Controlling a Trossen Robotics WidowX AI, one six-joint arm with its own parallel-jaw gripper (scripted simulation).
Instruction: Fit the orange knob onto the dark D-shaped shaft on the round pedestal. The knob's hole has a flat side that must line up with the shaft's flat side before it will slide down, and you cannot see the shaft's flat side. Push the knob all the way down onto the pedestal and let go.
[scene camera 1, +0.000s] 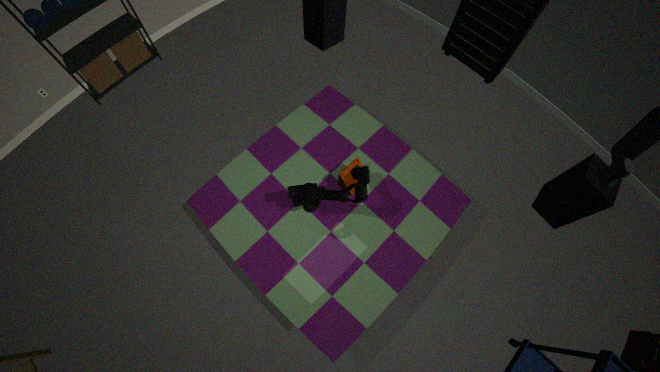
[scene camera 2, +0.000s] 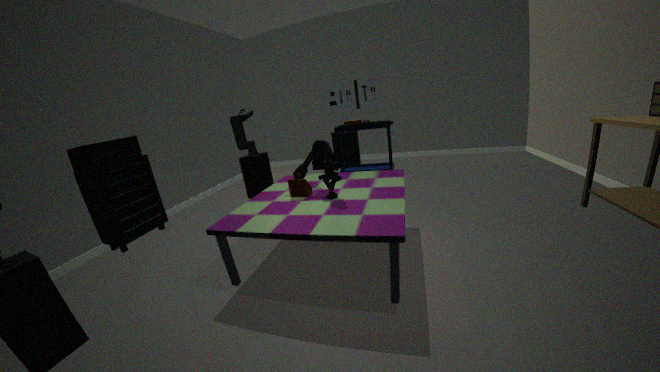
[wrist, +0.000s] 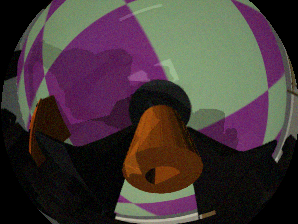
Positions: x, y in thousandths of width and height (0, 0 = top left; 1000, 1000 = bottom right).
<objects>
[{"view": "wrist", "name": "my gripper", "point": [542, 583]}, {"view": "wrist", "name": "orange knob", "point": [545, 708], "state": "held by my gripper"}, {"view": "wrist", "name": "dark round pedestal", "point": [532, 413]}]
</objects>
